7 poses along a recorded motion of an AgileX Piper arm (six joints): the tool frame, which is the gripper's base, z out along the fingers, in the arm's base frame.
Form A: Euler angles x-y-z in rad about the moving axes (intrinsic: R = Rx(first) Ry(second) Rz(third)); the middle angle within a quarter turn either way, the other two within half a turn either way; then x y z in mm.
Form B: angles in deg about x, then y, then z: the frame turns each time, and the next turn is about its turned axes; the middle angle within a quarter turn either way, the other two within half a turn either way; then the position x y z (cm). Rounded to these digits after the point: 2 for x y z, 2 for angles.
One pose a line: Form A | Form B
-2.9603, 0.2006, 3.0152, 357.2, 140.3, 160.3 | -169.61, 11.49, 172.76, 35.72, 14.03, 16.03
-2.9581, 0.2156, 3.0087, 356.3, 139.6, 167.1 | -169.49, 12.35, 172.39, 35.63, 13.96, 16.71
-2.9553, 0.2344, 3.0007, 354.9, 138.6, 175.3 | -169.33, 13.43, 171.93, 35.49, 13.86, 17.53
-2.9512, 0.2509, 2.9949, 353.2, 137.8, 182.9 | -169.09, 14.38, 171.60, 35.32, 13.78, 18.29
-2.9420, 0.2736, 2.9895, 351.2, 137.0, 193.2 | -168.56, 15.68, 171.29, 35.12, 13.70, 19.32
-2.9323, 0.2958, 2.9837, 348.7, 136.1, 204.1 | -168.01, 16.95, 170.95, 34.87, 13.61, 20.41
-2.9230, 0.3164, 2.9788, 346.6, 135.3, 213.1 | -167.48, 18.13, 170.67, 34.66, 13.53, 21.31
